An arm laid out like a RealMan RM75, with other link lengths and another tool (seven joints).
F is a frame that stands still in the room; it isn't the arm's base.
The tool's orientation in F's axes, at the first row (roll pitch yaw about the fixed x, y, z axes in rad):
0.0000, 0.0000, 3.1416
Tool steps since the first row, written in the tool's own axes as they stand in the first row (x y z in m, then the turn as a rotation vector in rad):
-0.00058, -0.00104, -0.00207, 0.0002, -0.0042, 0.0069
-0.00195, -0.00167, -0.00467, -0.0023, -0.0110, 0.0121
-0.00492, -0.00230, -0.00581, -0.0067, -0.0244, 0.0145
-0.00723, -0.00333, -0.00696, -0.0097, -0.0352, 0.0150
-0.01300, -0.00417, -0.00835, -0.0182, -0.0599, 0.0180
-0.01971, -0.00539, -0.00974, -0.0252, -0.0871, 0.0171
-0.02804, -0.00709, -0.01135, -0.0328, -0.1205, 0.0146
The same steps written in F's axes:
0.00058, 0.00104, -0.00207, -0.0002, 0.0042, 0.0069
0.00195, 0.00167, -0.00467, 0.0023, 0.0110, 0.0121
0.00492, 0.00230, -0.00581, 0.0067, 0.0244, 0.0145
0.00723, 0.00333, -0.00696, 0.0097, 0.0352, 0.0150
0.01300, 0.00417, -0.00835, 0.0182, 0.0599, 0.0180
0.01971, 0.00539, -0.00974, 0.0252, 0.0871, 0.0171
0.02804, 0.00709, -0.01135, 0.0328, 0.1205, 0.0146

